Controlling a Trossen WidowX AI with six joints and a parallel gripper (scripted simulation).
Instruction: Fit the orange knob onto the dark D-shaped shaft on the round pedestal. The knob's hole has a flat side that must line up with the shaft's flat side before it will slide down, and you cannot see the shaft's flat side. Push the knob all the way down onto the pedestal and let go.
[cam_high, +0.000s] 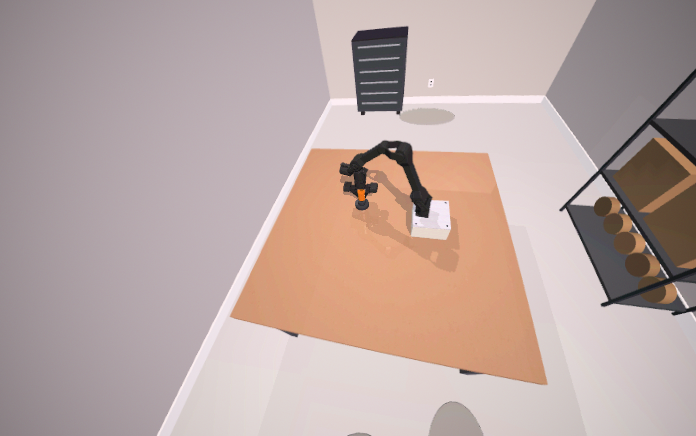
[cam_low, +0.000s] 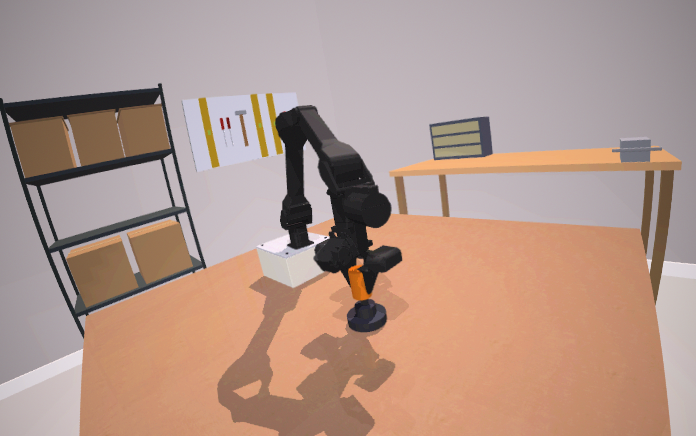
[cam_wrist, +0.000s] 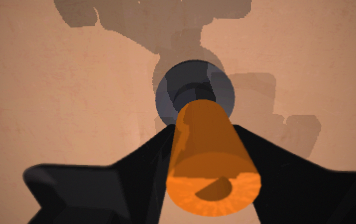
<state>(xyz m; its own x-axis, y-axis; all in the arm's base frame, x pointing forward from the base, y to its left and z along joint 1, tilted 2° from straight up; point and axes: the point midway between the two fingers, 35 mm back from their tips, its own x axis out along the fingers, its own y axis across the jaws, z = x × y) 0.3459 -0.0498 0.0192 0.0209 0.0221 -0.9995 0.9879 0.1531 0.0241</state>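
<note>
Right now my gripper tip is 2 cm below the orange knob. The rest, counted from my gripper tip: dark round pedestal 4 cm below.
</note>
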